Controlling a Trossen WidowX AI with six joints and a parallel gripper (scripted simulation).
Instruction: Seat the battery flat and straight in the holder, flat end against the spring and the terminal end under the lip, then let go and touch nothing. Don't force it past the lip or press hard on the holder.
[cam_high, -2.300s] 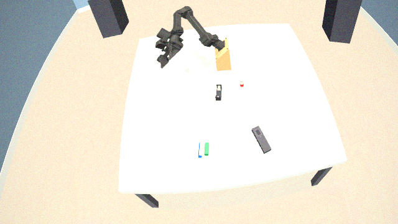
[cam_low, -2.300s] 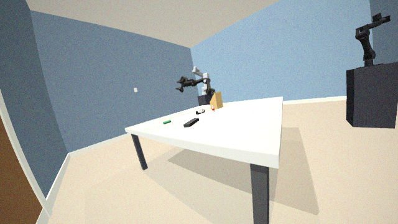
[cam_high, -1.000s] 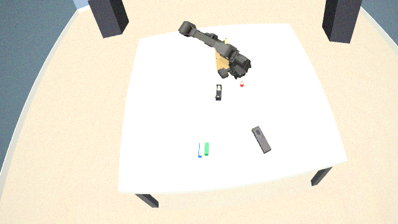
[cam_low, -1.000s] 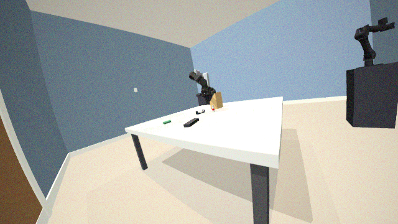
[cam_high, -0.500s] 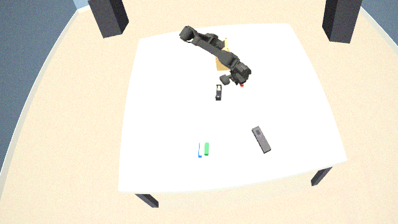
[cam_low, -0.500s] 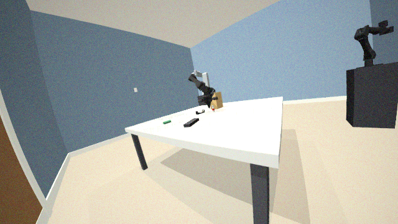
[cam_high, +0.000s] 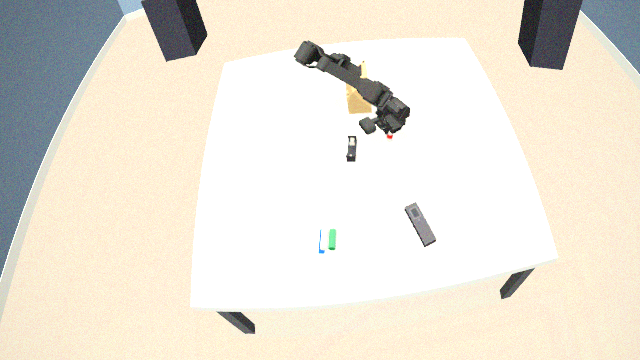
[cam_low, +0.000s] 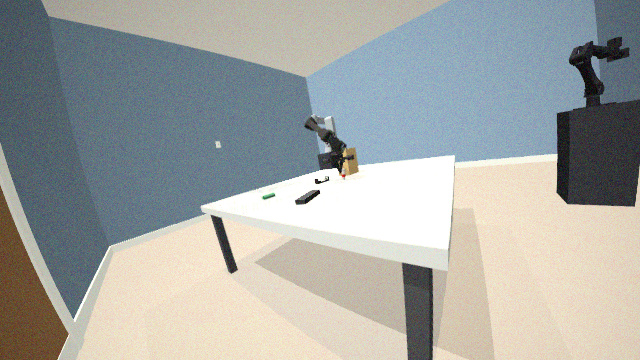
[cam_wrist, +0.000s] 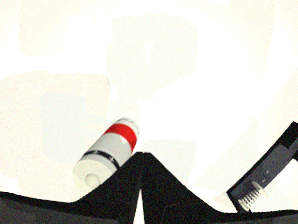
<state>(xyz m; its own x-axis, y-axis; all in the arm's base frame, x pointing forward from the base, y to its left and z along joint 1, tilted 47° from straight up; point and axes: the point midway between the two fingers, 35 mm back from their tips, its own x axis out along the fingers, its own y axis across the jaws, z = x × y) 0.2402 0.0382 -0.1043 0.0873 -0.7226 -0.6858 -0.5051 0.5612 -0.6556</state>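
Right now my gripper tip is 2 cm to the right of the battery, 1 cm past it and 1 cm above it. The rest, counted from my gripper tip: dark remote: 36 cm ahead, 11 cm to the left, 3 cm below.
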